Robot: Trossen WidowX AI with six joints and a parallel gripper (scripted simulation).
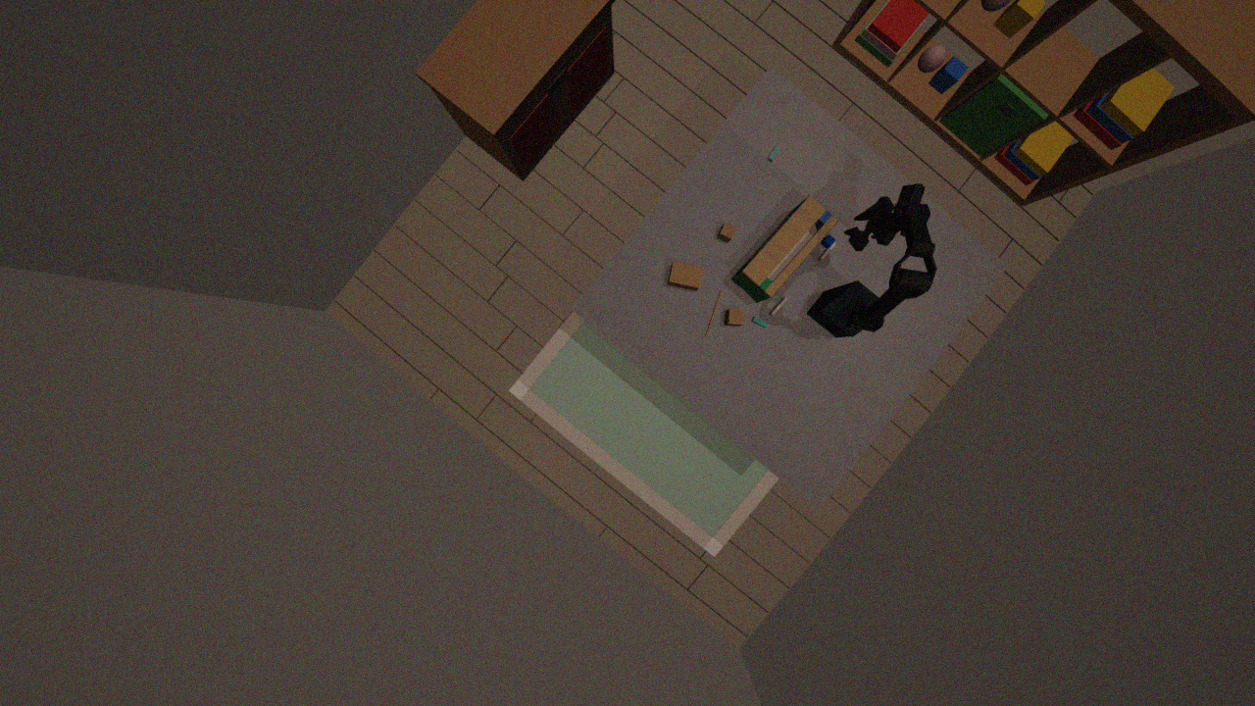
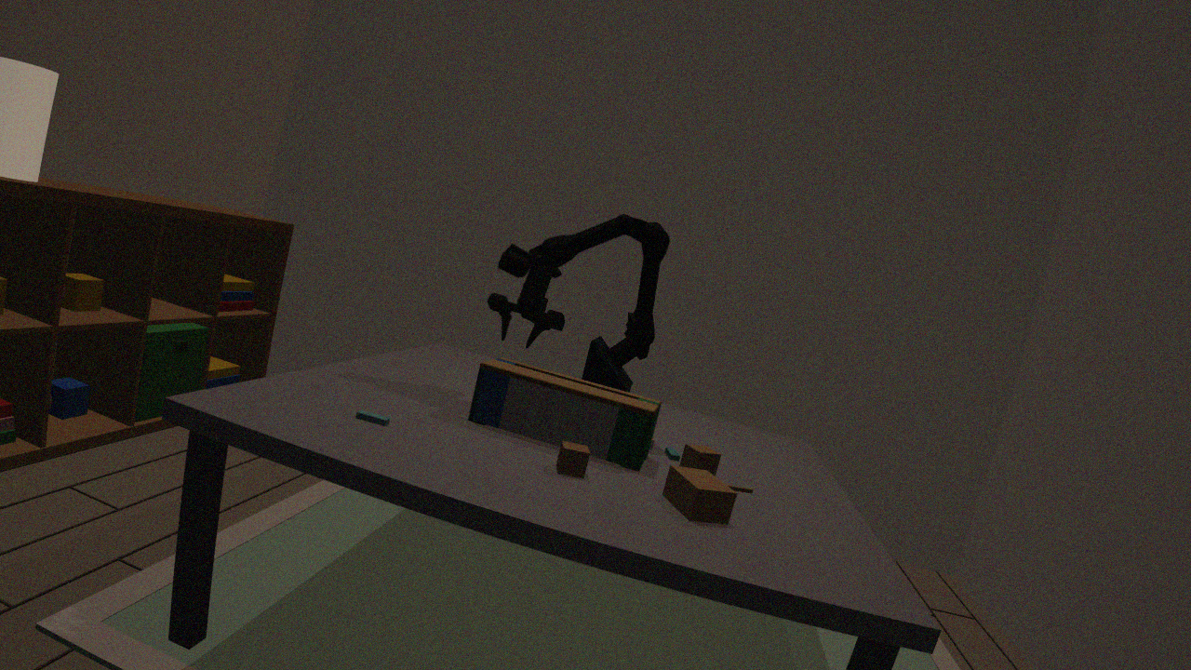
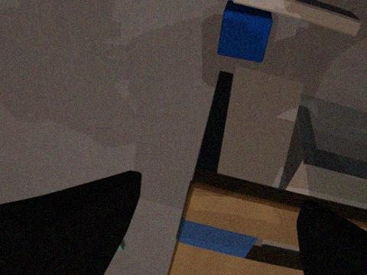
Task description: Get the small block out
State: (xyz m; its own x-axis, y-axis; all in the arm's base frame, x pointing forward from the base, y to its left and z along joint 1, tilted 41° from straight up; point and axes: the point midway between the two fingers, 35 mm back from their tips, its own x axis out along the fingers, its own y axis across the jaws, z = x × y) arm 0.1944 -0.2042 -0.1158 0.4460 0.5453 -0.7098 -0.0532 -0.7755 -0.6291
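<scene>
Now: gripper tip 10 mm past the blue block and 150 mm above it. The rest, counted from my gripper tip: box (90 mm ahead, 170 mm to the left, 100 mm below).
</scene>
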